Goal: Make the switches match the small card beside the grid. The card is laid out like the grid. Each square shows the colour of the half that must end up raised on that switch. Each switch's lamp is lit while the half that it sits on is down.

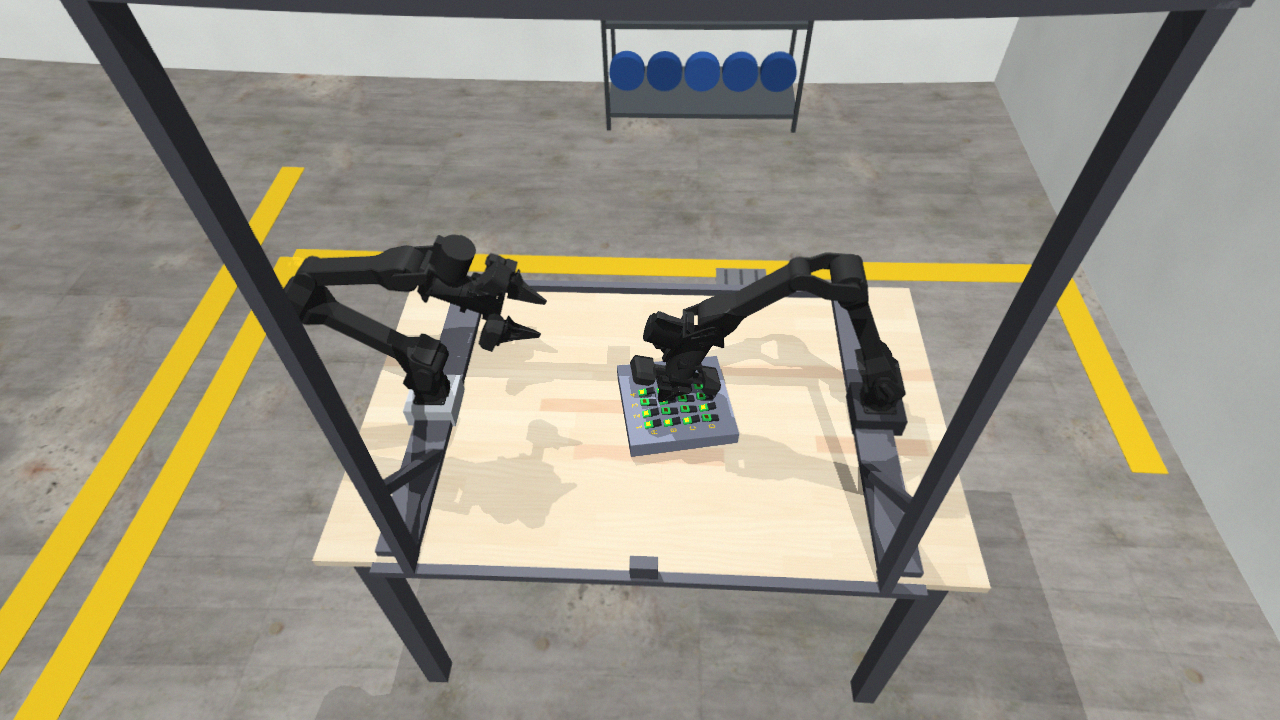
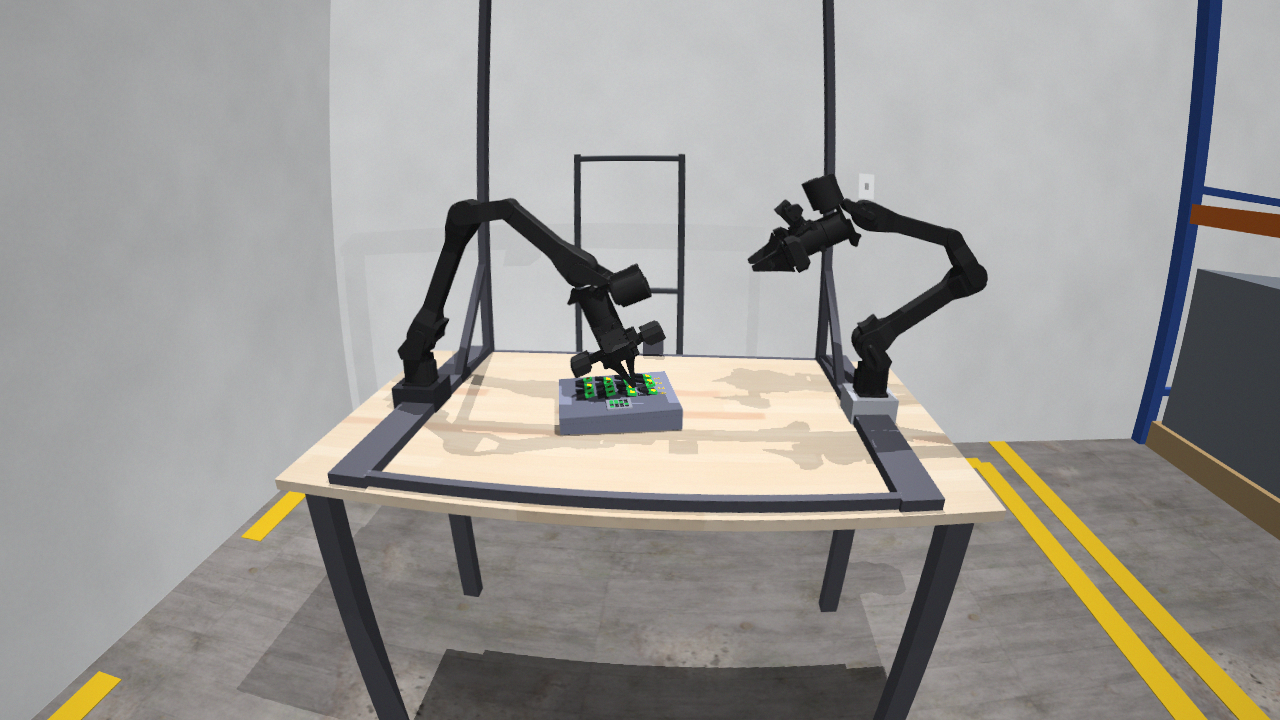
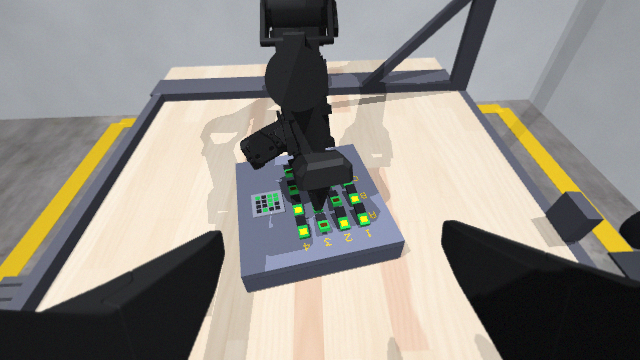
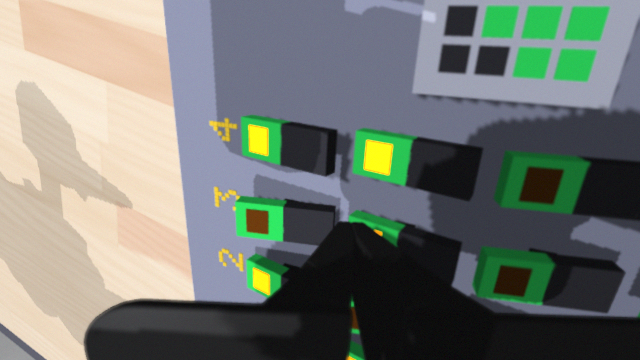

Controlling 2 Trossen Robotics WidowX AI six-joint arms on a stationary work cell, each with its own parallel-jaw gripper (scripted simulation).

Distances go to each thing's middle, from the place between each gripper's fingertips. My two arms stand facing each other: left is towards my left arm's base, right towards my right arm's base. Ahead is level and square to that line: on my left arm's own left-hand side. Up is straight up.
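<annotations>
Switch b4 (image 4: pixel 446 168) is 3 cm ahead of my left hand (image 1: pixel 543 318), 26 cm to the right of it and 26 cm below it. Counting from that same left hand, switch a4 (image 4: pixel 309 148) is 3 cm ahead, 22 cm to the right and 26 cm below, and switch a3 (image 4: pixel 298 222) is 22 cm to the right and 26 cm below.
As for my right hand (image 2: pixel 634 386), switch a4 is 2 cm ahead of it, 4 cm to the left and 3 cm below. Switch a3 is 1 cm behind my right hand, again 4 cm to the left and 3 cm below. And with switch b4, my right hand is 3 cm short of it and 3 cm above it.
</annotations>
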